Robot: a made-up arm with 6 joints.
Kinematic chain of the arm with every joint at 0, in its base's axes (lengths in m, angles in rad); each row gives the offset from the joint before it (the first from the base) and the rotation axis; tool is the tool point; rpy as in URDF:
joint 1: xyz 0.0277 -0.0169 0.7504 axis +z
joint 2: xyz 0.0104 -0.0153 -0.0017 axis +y
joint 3: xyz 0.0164 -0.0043 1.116 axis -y
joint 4: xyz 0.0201 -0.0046 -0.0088 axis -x
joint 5: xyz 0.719 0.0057 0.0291 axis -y
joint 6: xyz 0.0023 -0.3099 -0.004 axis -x
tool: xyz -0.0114 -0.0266 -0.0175 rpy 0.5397 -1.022 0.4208
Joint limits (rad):
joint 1: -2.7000..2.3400
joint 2: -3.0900..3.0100
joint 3: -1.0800..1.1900
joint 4: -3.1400..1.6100
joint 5: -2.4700..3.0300
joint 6: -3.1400..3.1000
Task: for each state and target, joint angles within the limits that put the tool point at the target. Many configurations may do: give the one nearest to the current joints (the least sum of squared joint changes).
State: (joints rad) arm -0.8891 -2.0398 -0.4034 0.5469 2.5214 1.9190
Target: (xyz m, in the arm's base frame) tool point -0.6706 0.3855 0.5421
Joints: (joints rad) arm -0.9247 -2.5723 -0.9512 0.3524 2.5127 1.9451
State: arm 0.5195 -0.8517 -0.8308 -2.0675 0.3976 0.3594
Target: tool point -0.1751 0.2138 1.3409
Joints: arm 0.1388 -1.0148 -0.7731 -2.6066 0.3995 0.3371
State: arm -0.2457 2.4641 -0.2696 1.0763 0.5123 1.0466
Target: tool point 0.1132 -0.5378 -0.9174
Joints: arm -0.9817 2.5129 0.3681 0.8564 0.5142 0.9910
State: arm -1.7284 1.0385 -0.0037 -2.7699 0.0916 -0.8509
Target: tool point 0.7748 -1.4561 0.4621
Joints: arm -1.2672 1.3260 0.5619 -3.0002 0.1440 -0.8413
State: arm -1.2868 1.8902 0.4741 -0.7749 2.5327 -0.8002
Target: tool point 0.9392 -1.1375 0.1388
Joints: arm -0.6972 1.4448 0.5154 -0.8222 2.5346 -0.8106
